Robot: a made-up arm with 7 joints.
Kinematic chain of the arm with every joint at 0, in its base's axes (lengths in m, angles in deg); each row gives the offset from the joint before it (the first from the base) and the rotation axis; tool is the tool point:
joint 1: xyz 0 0 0.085 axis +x
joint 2: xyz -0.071 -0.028 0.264 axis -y
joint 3: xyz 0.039 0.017 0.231 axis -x
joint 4: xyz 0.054 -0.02 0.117 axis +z
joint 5: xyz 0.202 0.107 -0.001 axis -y
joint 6: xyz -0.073 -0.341 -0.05 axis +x
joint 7: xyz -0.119 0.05 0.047 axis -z
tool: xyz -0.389 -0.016 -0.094
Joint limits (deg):
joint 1: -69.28..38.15
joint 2: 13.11..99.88
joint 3: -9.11..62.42
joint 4: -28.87..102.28
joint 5: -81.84..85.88
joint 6: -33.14..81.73
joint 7: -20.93..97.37
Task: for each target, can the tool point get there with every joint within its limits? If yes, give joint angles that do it. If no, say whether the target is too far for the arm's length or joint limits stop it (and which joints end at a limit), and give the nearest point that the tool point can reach.
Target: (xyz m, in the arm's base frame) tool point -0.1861 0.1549 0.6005
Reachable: yes | joints -45.30 23.72 52.14 86.36 15.76 -16.76 57.31
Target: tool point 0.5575 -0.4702 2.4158
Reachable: no: too far | nearest point 0.1711 -0.2444 1.2967 | short by 1.205 m
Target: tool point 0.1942 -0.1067 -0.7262
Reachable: no: joint limits stop it (at a limit: joint 1, joint 2, joint 4, joint 5, joint 6) | nearest point 0.0998 0.1976 -0.2070 | short by 0.609 m
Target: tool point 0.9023 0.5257 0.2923
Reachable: no: joint limits stop it (at a limit: joint 1, joint 2, joint 3, joint 5, joint 6) | nearest point 0.5069 0.4762 0.2795 | short by 0.399 m
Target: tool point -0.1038 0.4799 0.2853
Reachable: yes | joints -60.77 88.76 20.88 -17.94 63.21 8.37 78.34
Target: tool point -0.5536 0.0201 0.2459
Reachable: yes | joints -56.10 74.75 31.97 3.28 -4.14 34.22 4.33
